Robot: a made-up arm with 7 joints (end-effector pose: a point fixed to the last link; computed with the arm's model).
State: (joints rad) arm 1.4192 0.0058 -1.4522 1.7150 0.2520 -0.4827 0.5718
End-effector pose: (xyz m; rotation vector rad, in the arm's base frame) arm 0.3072 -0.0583 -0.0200 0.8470 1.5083 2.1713
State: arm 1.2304 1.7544 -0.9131 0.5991 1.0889 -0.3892 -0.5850
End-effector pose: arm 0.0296 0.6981 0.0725 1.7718 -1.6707 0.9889
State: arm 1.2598 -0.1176 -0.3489 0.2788 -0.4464 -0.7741 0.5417
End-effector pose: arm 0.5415 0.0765 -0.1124 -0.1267 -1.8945 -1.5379
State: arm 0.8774 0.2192 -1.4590 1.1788 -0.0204 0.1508 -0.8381
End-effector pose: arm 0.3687 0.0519 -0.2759 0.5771 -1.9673 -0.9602
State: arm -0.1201 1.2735 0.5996 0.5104 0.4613 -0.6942 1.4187
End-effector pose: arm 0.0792 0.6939 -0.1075 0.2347 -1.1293 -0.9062
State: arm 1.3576 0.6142 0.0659 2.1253 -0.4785 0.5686 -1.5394
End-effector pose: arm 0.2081 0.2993 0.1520 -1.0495 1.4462 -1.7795
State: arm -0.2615 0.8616 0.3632 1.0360 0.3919 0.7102 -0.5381
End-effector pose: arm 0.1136 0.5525 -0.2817 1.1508 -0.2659 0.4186
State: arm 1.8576 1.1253 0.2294 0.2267 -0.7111 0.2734 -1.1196
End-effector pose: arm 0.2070 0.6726 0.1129 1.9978 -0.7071 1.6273
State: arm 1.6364 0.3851 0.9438 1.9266 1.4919 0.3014 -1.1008
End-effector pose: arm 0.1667 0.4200 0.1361 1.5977 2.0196 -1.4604
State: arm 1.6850 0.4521 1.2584 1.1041 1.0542 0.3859 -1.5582
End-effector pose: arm 0.3025 0.5288 0.0974 -1.2554 -0.5981 2.2863
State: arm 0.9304 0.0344 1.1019 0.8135 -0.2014 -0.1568 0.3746
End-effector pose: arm 0.4363 0.3271 -0.2322 -0.0356 -1.8366 0.7650
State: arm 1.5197 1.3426 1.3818 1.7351 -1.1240 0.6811 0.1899
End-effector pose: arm -0.1439 0.5058 0.0495 -1.6152 0.9911 -2.5026
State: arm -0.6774 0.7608 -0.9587 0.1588 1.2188 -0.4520 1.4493
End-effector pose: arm -0.2518 0.5293 -0.3460 -0.8116 0.1355 -0.0769
